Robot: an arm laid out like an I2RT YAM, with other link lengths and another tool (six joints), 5 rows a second.
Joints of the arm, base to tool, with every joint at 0 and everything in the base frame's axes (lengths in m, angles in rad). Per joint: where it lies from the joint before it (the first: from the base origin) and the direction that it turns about. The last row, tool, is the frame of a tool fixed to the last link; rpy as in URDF.
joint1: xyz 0 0 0.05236 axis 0 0 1
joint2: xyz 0.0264 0.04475 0.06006 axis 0 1 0
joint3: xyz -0.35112 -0.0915 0 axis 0 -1 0
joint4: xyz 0.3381 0.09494 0.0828 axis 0 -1 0
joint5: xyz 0.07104 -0.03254 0.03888 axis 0 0 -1
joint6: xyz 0.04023 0 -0.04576 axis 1 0 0
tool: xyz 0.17 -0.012 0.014 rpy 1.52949 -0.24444 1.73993
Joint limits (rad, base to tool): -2.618..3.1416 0..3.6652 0..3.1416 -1.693..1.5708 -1.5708..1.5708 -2.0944..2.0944
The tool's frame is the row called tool.
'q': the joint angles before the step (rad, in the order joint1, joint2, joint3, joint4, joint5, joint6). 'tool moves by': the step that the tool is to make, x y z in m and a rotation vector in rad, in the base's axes. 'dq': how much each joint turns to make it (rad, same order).
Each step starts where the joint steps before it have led.
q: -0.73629, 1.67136, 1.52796, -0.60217, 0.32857, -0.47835
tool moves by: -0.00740, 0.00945, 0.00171, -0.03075, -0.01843, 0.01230
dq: 0.00294, -0.05545, -0.07803, 0.06166, -0.00005, -0.01482
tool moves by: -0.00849, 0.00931, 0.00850, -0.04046, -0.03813, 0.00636
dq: 0.00162, -0.06331, -0.07548, 0.06981, -0.00082, -0.00691
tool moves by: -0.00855, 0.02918, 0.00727, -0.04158, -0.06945, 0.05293
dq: 0.01369, -0.11757, -0.13739, 0.10261, -0.04073, -0.01064
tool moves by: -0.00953, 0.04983, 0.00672, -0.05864, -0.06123, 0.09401
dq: 0.04274, -0.16112, -0.16822, 0.09998, -0.04170, -0.03151
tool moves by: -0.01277, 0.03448, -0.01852, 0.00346, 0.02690, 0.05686
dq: 0.03088, -0.09466, -0.10202, -0.01016, -0.01665, -0.02493
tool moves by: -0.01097, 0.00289, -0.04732, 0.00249, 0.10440, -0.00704
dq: 0.00764, 0.00288, -0.08612, 0.01523, 0.04309, -0.04622
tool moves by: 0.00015, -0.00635, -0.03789, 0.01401, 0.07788, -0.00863
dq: -0.00020, 0.05332, -0.03508, 0.02455, 0.02666, -0.02528
